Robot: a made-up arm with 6 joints. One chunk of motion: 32 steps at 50 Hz.
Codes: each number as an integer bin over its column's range. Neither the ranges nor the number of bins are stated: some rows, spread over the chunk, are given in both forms.
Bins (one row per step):
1: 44 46 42 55 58 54
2: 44 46 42 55 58 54
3: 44 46 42 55 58 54
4: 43 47 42 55 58 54
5: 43 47 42 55 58 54
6: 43 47 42 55 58 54
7: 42 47 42 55 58 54
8: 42 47 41 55 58 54
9: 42 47 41 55 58 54
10: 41 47 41 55 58 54
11: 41 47 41 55 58 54
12: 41 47 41 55 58 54
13: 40 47 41 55 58 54
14: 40 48 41 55 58 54
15: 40 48 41 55 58 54
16: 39 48 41 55 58 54
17: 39 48 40 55 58 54
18: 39 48 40 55 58 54
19: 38 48 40 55 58 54
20: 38 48 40 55 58 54
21: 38 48 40 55 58 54
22: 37 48 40 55 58 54
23: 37 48 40 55 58 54
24: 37 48 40 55 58 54
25: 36 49 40 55 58 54
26: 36 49 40 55 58 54
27: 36 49 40 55 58 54
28: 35 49 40 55 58 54
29: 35 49 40 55 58 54
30: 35 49 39 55 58 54
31: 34 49 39 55 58 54
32: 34 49 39 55 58 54
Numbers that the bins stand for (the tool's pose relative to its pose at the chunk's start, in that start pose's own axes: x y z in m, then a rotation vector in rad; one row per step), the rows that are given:
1: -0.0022 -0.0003 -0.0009 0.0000 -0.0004 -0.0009
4: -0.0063 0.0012 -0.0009 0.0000 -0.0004 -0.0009
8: -0.0103 0.0012 -0.0030 0.0000 -0.0004 -0.0009
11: -0.0143 0.0012 -0.0030 0.0000 -0.0004 -0.0009
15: -0.0184 0.0027 -0.0030 0.0000 -0.0004 -0.0009
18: -0.0224 0.0027 -0.0052 0.0000 -0.0004 -0.0009
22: -0.0305 0.0027 -0.0052 0.0000 -0.0004 -0.0009
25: -0.0345 0.0042 -0.0052 0.0000 -0.0004 -0.0009
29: -0.0386 0.0042 -0.0052 0.0000 -0.0004 -0.0009
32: -0.0426 0.0042 -0.0073 0.0000 -0.0004 -0.0009
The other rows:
2: -0.0022 -0.0003 -0.0009 0.0000 -0.0004 -0.0009
3: -0.0022 -0.0003 -0.0009 0.0000 -0.0004 -0.0009
5: -0.0063 0.0012 -0.0009 0.0000 -0.0004 -0.0009
6: -0.0063 0.0012 -0.0009 0.0000 -0.0004 -0.0009
7: -0.0103 0.0012 -0.0009 0.0000 -0.0004 -0.0009
9: -0.0103 0.0012 -0.0030 0.0000 -0.0004 -0.0009
10: -0.0143 0.0012 -0.0030 0.0000 -0.0004 -0.0009
12: -0.0143 0.0012 -0.0030 0.0000 -0.0004 -0.0009
13: -0.0184 0.0012 -0.0030 0.0000 -0.0004 -0.0009
14: -0.0184 0.0027 -0.0030 0.0000 -0.0004 -0.0009
16: -0.0224 0.0027 -0.0030 0.0000 -0.0004 -0.0009
17: -0.0224 0.0027 -0.0052 0.0000 -0.0004 -0.0009
19: -0.0265 0.0027 -0.0052 0.0000 -0.0004 -0.0009
20: -0.0265 0.0027 -0.0052 0.0000 -0.0004 -0.0009
21: -0.0265 0.0027 -0.0052 0.0000 -0.0004 -0.0009
23: -0.0305 0.0027 -0.0052 0.0000 -0.0004 -0.0009
24: -0.0305 0.0027 -0.0052 0.0000 -0.0004 -0.0009
26: -0.0345 0.0042 -0.0052 0.0000 -0.0004 -0.0009
27: -0.0345 0.0042 -0.0052 0.0000 -0.0004 -0.0009
28: -0.0386 0.0042 -0.0052 0.0000 -0.0004 -0.0009
30: -0.0386 0.0042 -0.0073 0.0000 -0.0004 -0.0009
31: -0.0426 0.0042 -0.0073 0.0000 -0.0004 -0.0009

